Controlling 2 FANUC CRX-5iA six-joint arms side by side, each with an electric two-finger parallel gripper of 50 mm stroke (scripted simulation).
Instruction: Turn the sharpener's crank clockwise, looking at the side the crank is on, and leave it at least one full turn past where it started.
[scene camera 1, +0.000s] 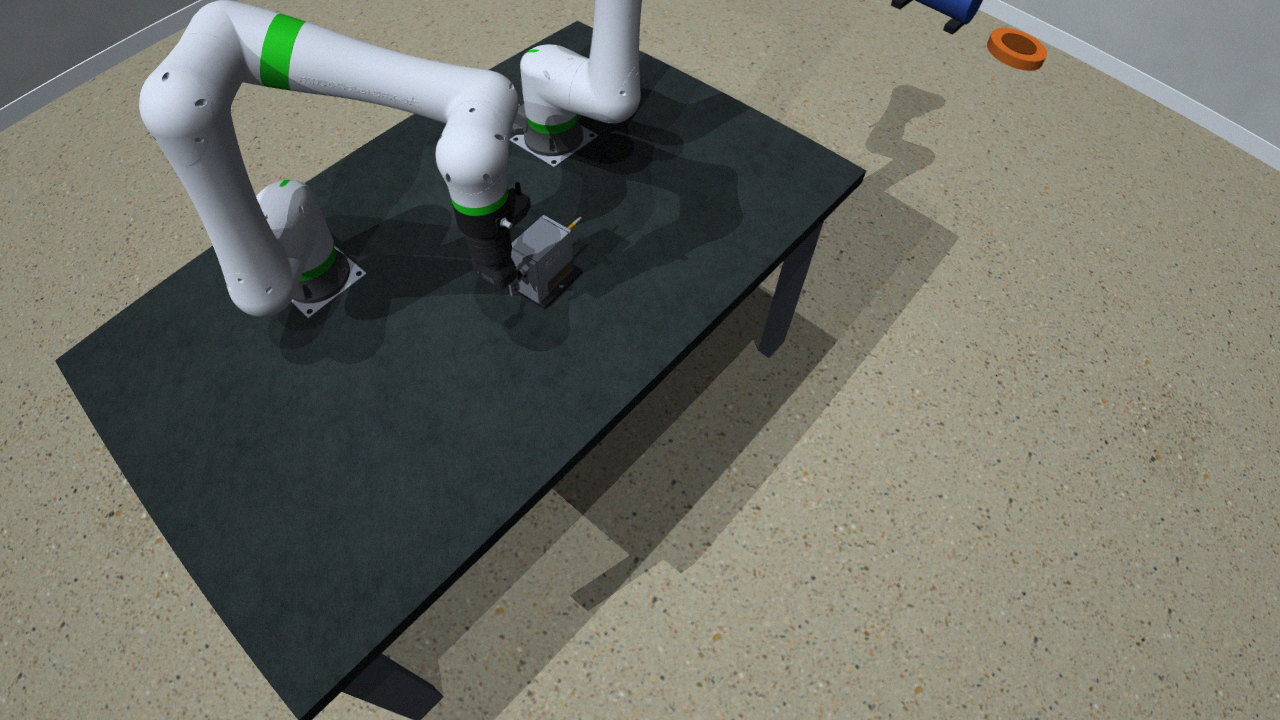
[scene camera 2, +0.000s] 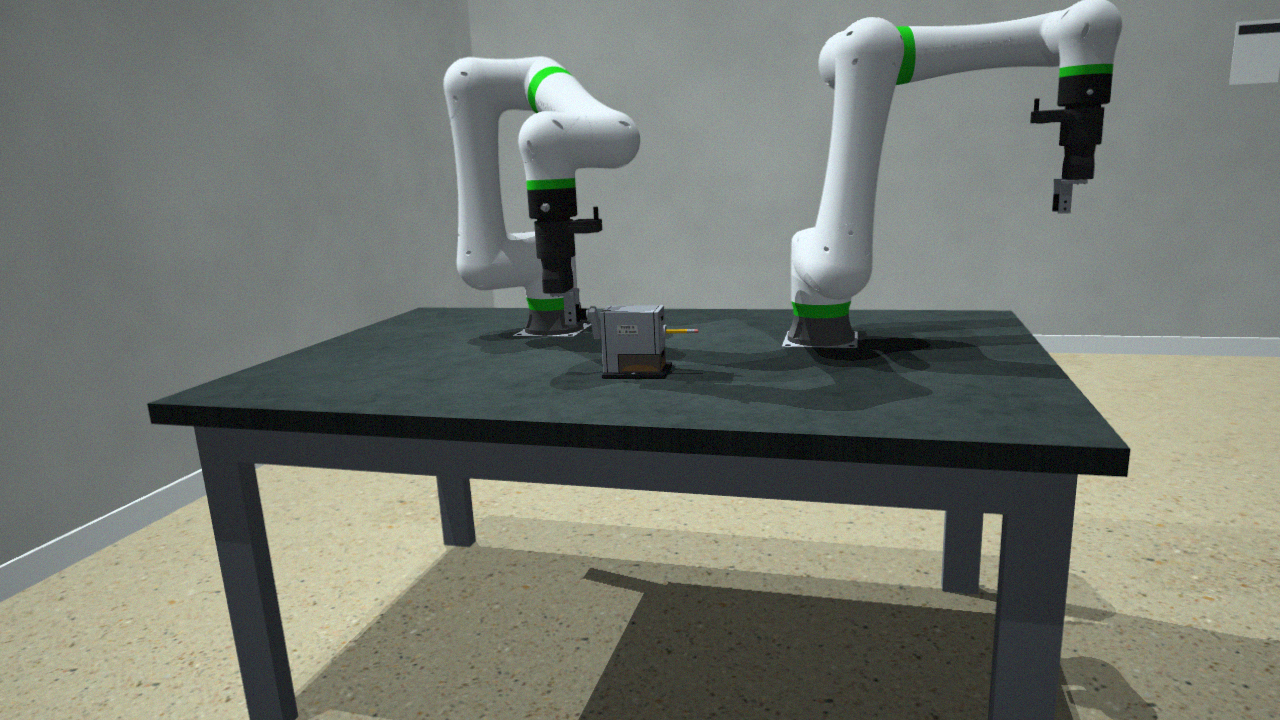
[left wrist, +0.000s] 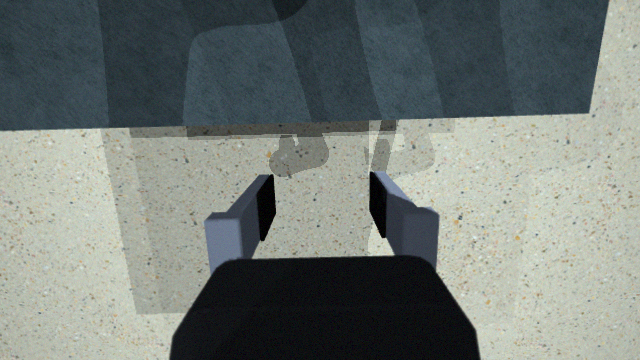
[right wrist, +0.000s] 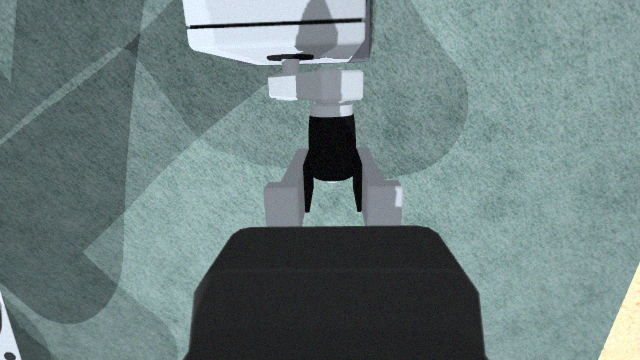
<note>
In view: my left gripper (scene camera 2: 1060, 212), my right gripper (scene camera 2: 573, 322) and a grey sharpener (right wrist: 253, 40).
My left gripper shows as well in the left wrist view (left wrist: 322, 192). My right gripper is seen too in scene camera 1 (scene camera 1: 509, 288) and in the right wrist view (right wrist: 332, 167).
</note>
